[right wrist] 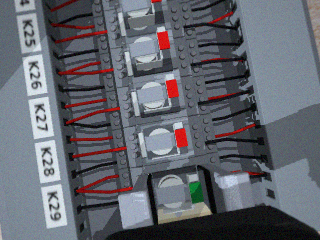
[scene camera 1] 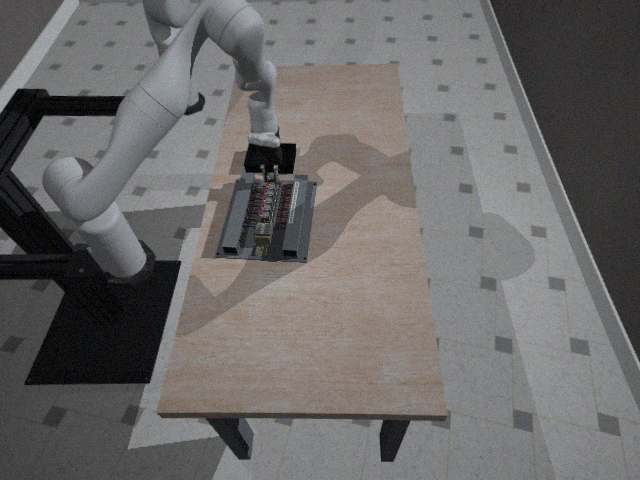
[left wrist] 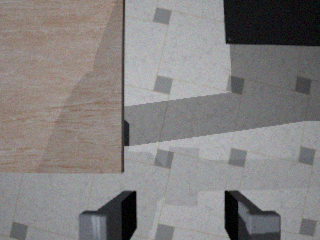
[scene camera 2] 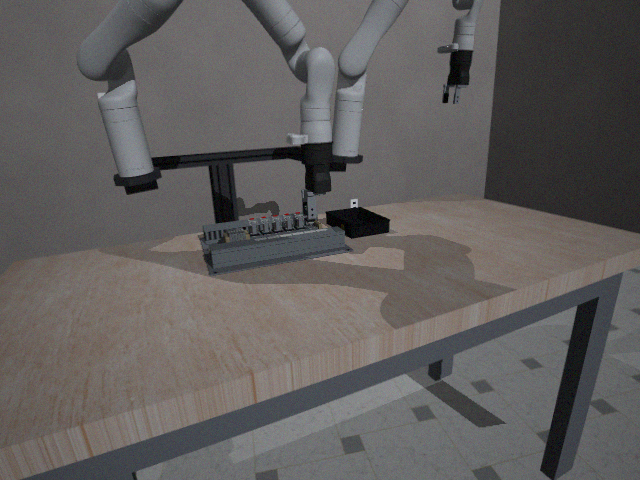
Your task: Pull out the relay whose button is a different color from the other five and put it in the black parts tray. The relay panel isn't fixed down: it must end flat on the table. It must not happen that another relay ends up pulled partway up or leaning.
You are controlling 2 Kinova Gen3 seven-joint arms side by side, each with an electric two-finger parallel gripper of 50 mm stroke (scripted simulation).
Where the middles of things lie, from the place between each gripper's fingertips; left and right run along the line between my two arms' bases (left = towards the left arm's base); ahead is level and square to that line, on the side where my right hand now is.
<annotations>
My right hand [scene camera 2: 309, 216] is 2 cm past the black parts tray [scene camera 2: 357, 222], 15 cm to the right of it and 6 cm above it. Also, from my right hand: green-button relay [right wrist: 178, 192] 1 cm below; grey relay panel [scene camera 1: 286, 238] 10 cm to the right, 5 cm below.
Right now the black parts tray is 560 mm to the right of my left hand [scene camera 2: 450, 103], 330 mm below it and 270 mm ahead of it. Also, from my left hand: green-button relay (700 mm to the right, 300 mm ahead, 280 mm below); then grey relay panel (810 mm to the right, 320 mm below, 290 mm ahead).
</annotations>
